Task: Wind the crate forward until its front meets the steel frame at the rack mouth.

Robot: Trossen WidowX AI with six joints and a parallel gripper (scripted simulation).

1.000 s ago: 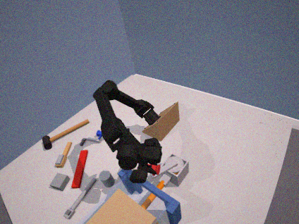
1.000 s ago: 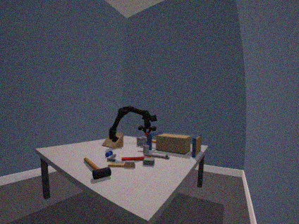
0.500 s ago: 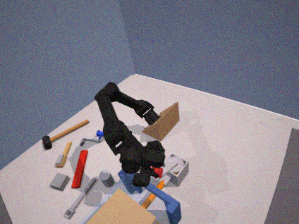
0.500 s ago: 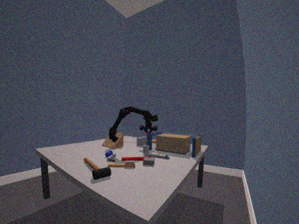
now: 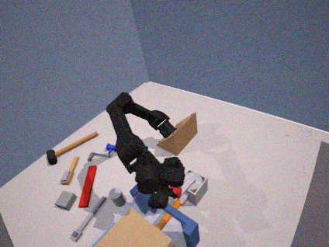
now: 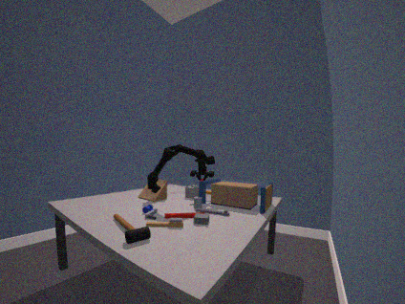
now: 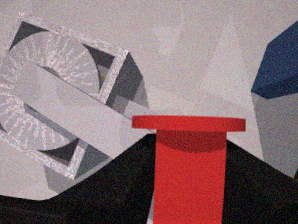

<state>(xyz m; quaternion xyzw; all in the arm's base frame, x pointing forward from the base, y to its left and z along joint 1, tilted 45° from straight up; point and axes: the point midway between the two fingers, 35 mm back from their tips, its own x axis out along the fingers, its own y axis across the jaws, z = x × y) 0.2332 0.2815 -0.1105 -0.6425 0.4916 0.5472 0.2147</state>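
Now: gripper tip 30 mm past the winch handle, 30 mm above it and 20 mm to the left of it. Round my gripper tip: red knob: 20 mm to the right, 10 mm ahead; then grey winch: 110 mm behind, 100 mm below, 30 mm to the right; then blue steel frame: 70 mm ahead, 30 mm below.
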